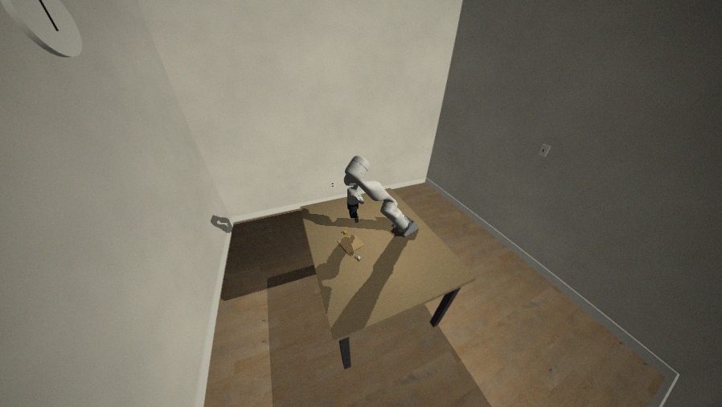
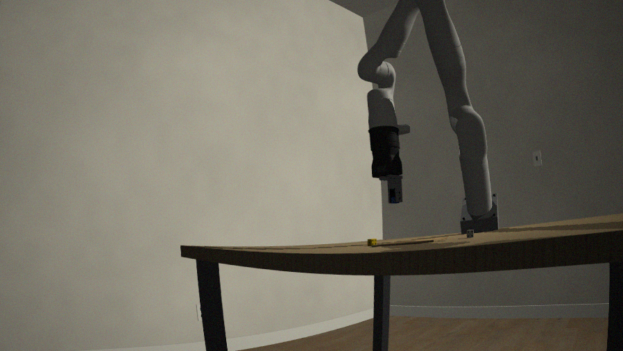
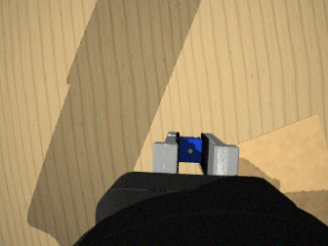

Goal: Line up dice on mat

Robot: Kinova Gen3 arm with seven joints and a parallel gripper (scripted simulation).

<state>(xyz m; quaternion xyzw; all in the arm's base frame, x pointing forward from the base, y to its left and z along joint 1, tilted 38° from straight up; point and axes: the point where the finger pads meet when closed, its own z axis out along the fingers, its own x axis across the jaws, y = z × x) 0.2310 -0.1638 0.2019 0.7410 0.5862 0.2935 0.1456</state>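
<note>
My gripper is now 120 mm above the tan mat, 100 mm to the right of it and 80 mm short of it. From my hand the other things lie so: white die 250 mm to the left, 110 mm below, 80 mm ahead; then blue die 10 mm below; then yellow die 110 mm below, 90 mm ahead, 10 mm to the right.
</note>
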